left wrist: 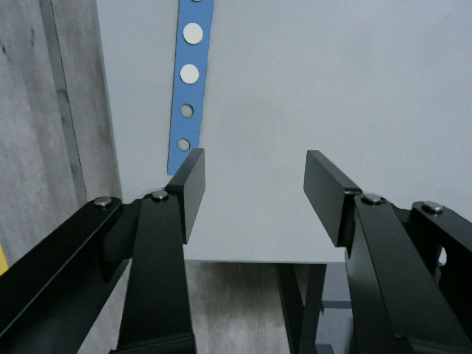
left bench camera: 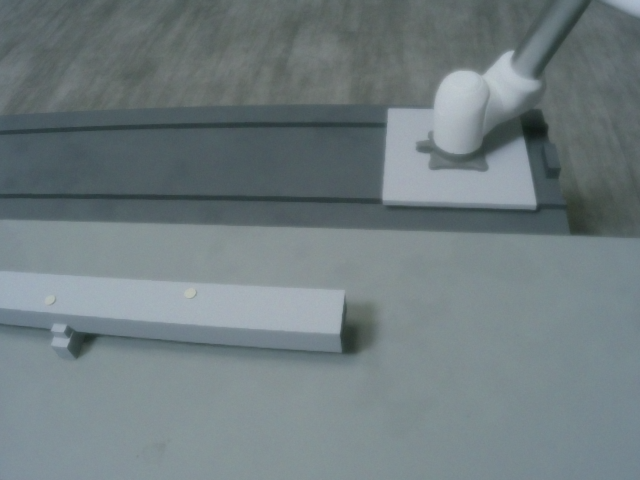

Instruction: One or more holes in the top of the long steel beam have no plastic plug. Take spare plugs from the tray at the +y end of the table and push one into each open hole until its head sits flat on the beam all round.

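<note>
The long steel beam [left bench camera: 248, 308] lies along the table in the left bench camera view, its right end in view. Two pale plug heads [left bench camera: 50, 300] [left bench camera: 190, 293] show in its top. In the left wrist view a blue tray [left wrist: 195, 92] lies near the table's edge, with two white plug heads [left wrist: 192, 33] [left wrist: 189, 74] and two empty holes [left wrist: 187, 110] [left wrist: 183, 144] below them. My left gripper [left wrist: 254, 169] is open and empty above the table, to the right of the tray's near end; one finger overlaps the tray's corner in the picture. My right gripper is not in view.
A small grey block [left bench camera: 65, 343] stands against the beam's front side. The rail [left bench camera: 206, 165] runs behind the table [left bench camera: 258, 418] [left wrist: 280, 100], with my left arm's carriage [left bench camera: 413, 180] at its right end. Table edges show at the left and bottom of the left wrist view.
</note>
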